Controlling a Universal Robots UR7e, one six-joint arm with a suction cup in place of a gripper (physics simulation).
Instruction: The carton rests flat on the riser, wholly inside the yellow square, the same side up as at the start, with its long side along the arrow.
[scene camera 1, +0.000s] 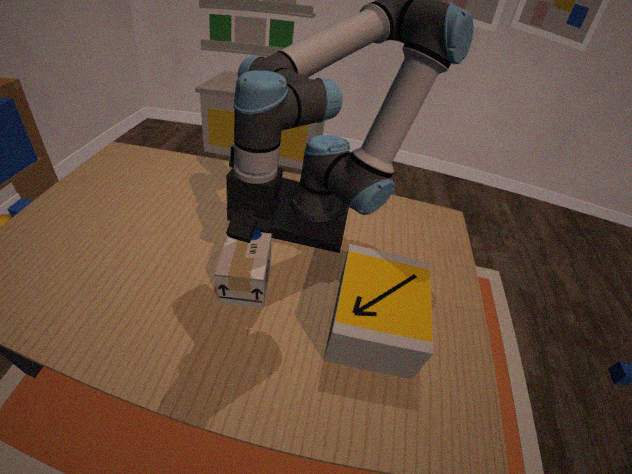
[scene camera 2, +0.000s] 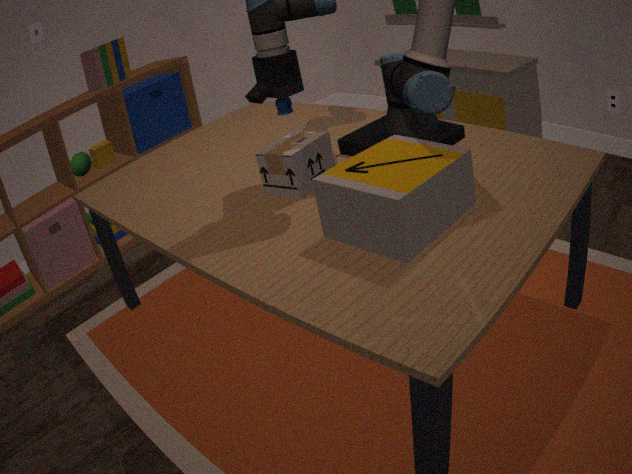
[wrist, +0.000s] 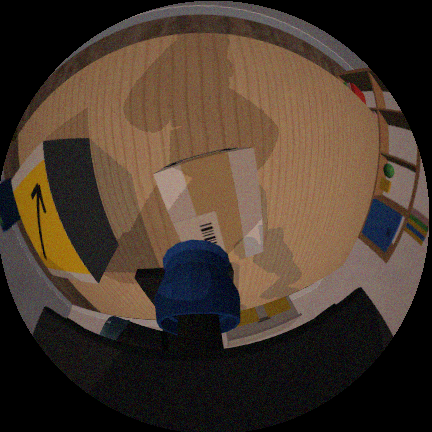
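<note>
The carton (scene camera 1: 242, 265) (scene camera 2: 285, 169) (wrist: 212, 192) stands on the table left of the riser in the scene camera 1 view. Its taped, labelled top faces up; the printed side arrows point up. The grey riser (scene camera 1: 377, 357) (scene camera 2: 367, 219) (wrist: 75, 200) bears the yellow square (scene camera 1: 398, 318) (scene camera 2: 398, 179) (wrist: 62, 252) with a black arrow (scene camera 1: 385, 293) (scene camera 2: 395, 162) (wrist: 40, 225). The carton's long side is at an angle to this arrow. My gripper, a blue suction cup (scene camera 1: 256, 235) (scene camera 2: 283, 107) (wrist: 197, 255), is open, holds nothing and hangs above the carton's label end. It hides part of that end in the wrist view.
The arm's black base (scene camera 1: 306, 224) (scene camera 2: 367, 133) stands on the table (scene camera 1: 127, 229) (scene camera 2: 214, 168) (wrist: 310, 150), behind the carton and riser in the scene camera 1 view. A wooden shelf unit (scene camera 2: 51, 114) stands beyond the table's left side. A low cabinet (scene camera 1: 216, 94) (scene camera 2: 523, 102) stands behind the arm.
</note>
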